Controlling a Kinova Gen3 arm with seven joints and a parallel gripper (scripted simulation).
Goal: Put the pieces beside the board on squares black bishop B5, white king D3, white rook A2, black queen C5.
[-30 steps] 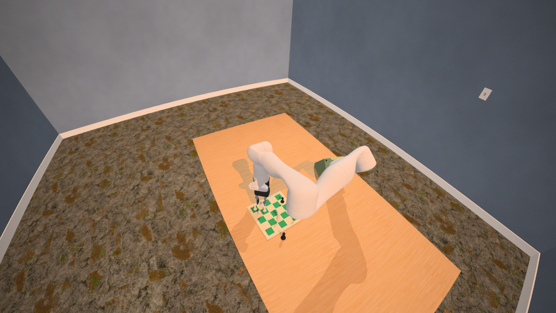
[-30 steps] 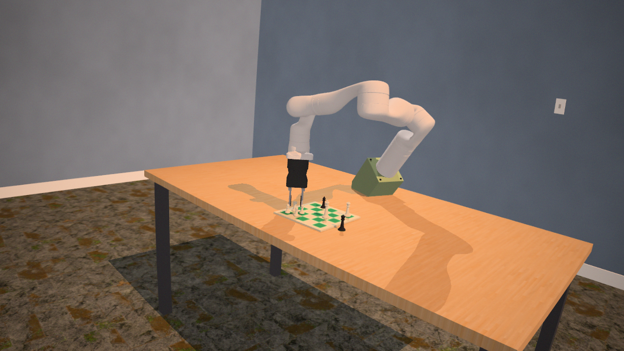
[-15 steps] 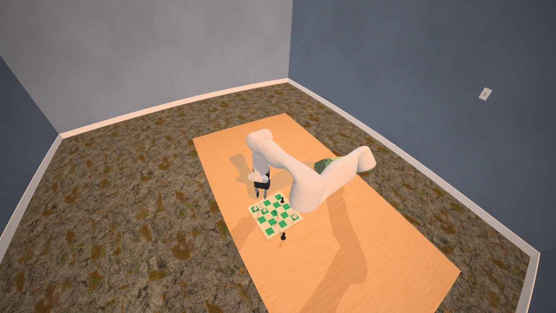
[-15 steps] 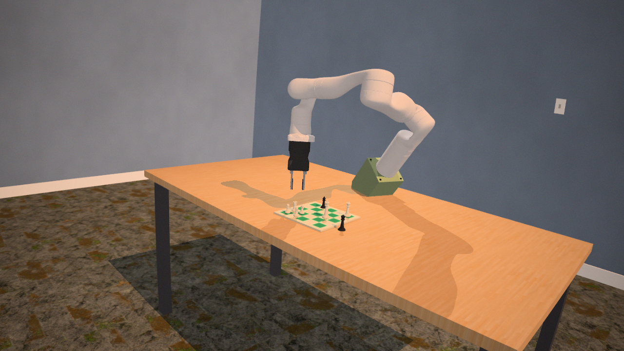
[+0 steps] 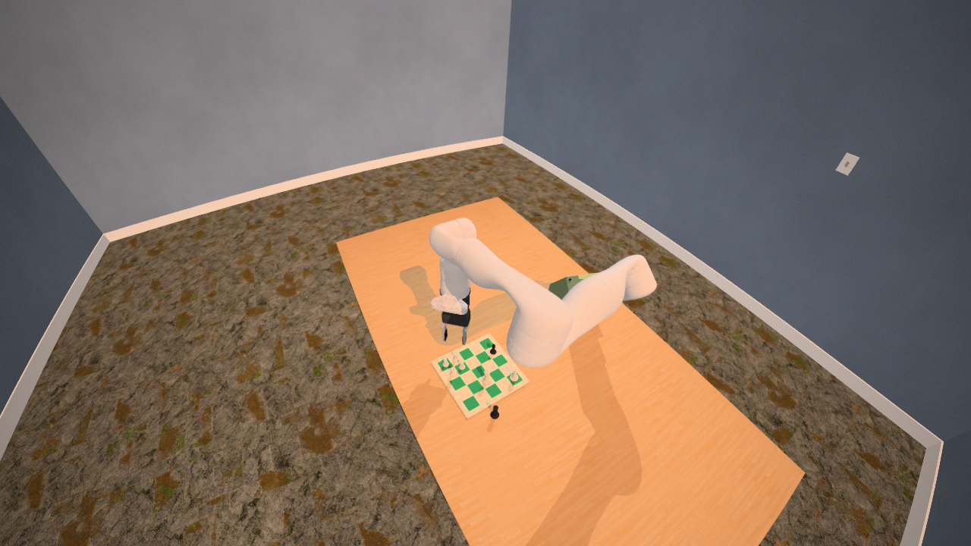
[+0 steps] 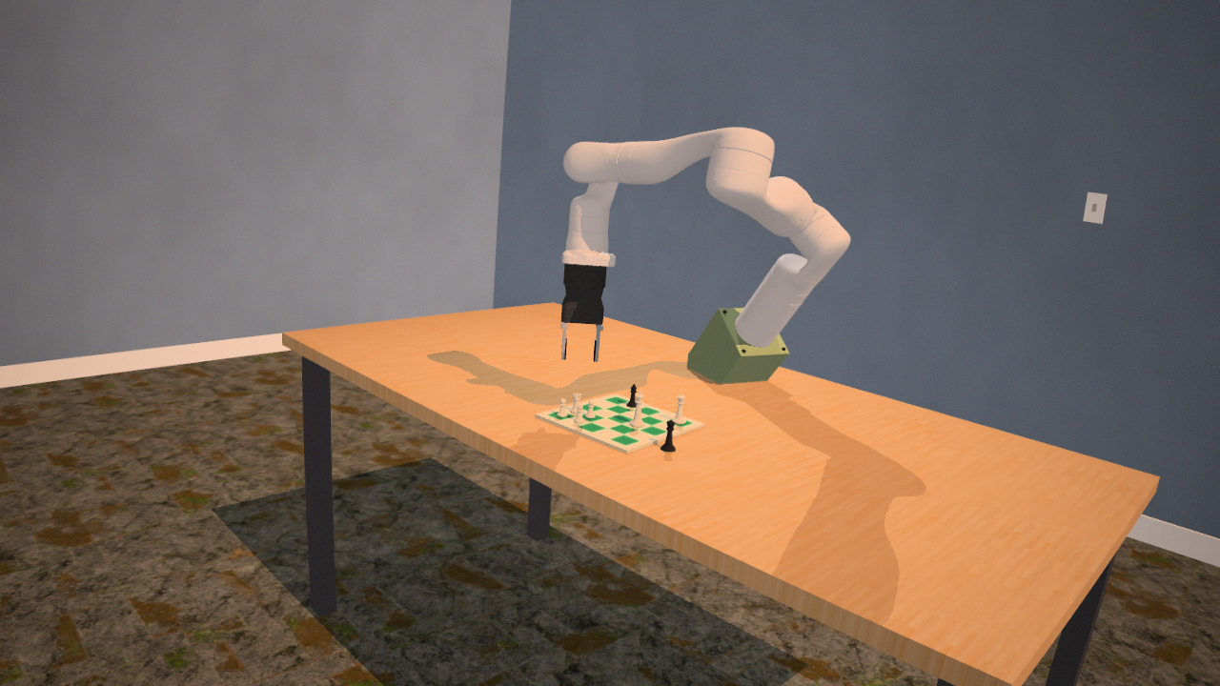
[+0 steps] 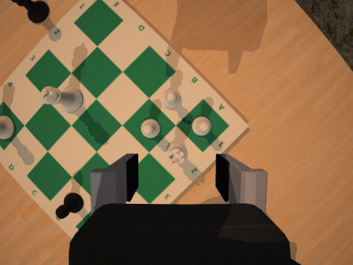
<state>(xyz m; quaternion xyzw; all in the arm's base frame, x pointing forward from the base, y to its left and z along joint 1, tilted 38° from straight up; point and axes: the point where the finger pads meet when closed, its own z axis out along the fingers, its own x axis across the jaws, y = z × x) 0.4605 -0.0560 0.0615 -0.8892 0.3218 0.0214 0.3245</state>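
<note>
My gripper is now 210 mm to the right of the black queen, 100 mm above it and 30 mm past it. From my hand the other things lie so: white king: 110 mm to the left, 90 mm below, 50 mm behind; chessboard: 120 mm below, 70 mm to the left, 50 mm behind; white rook: 100 mm below.
</note>
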